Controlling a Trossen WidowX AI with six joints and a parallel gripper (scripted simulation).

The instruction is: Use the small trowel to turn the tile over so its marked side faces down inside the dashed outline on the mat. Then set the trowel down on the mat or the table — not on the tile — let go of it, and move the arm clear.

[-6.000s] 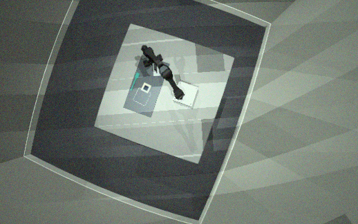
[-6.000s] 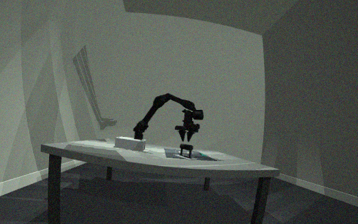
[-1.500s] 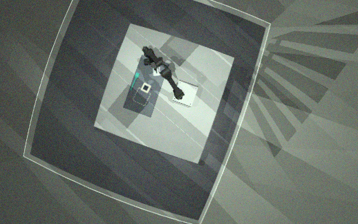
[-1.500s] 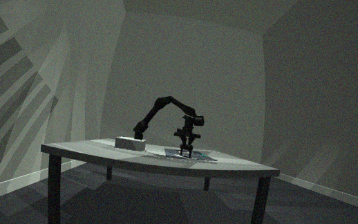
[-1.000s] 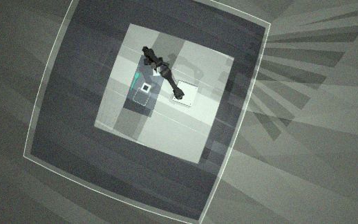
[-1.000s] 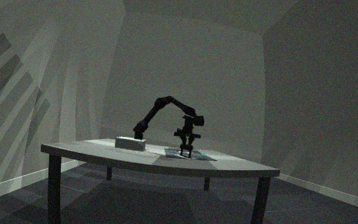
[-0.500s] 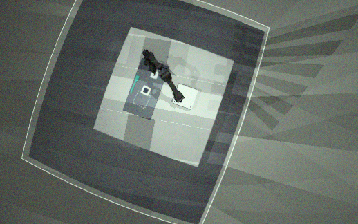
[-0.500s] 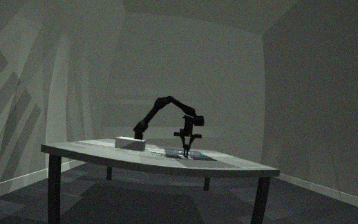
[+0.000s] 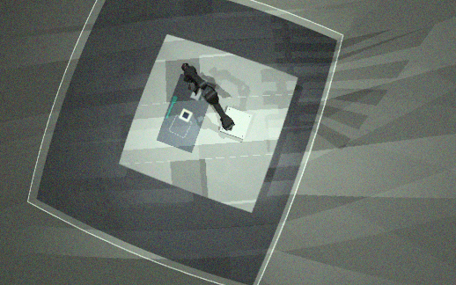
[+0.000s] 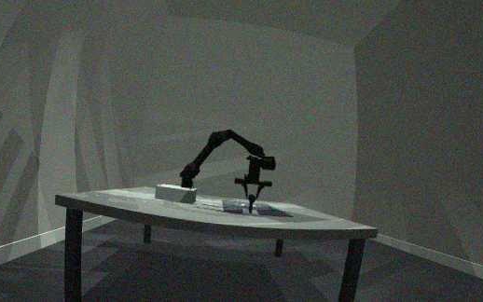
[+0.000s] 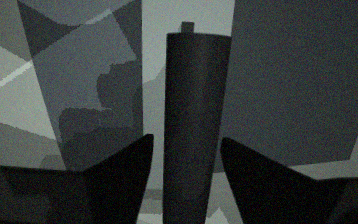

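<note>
My gripper tip is 3 cm above the trowel and 2 cm to the right of it. Also, from my gripper tip: tile: 26 cm to the left, 6 cm below, 5 cm ahead; then teal elongated object: 20 cm to the left, 19 cm ahead, 6 cm below.
</note>
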